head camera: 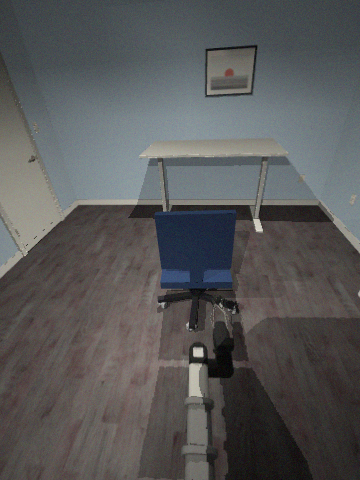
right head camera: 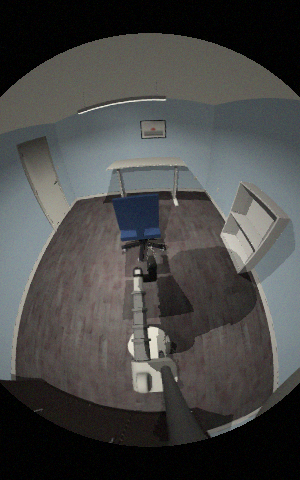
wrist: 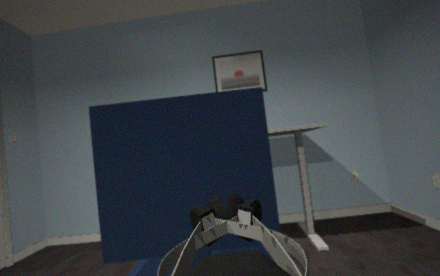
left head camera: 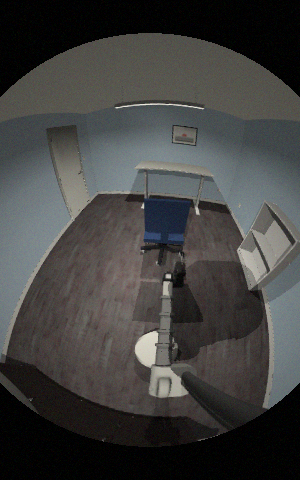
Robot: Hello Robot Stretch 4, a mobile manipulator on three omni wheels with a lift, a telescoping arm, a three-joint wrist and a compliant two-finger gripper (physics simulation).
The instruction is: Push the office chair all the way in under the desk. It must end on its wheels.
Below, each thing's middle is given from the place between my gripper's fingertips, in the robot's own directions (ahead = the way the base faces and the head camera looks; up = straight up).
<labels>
My gripper is now 62 cm short of the office chair [head camera: 195, 247], 10 cm to the right of it and 9 cm above it.
</labels>
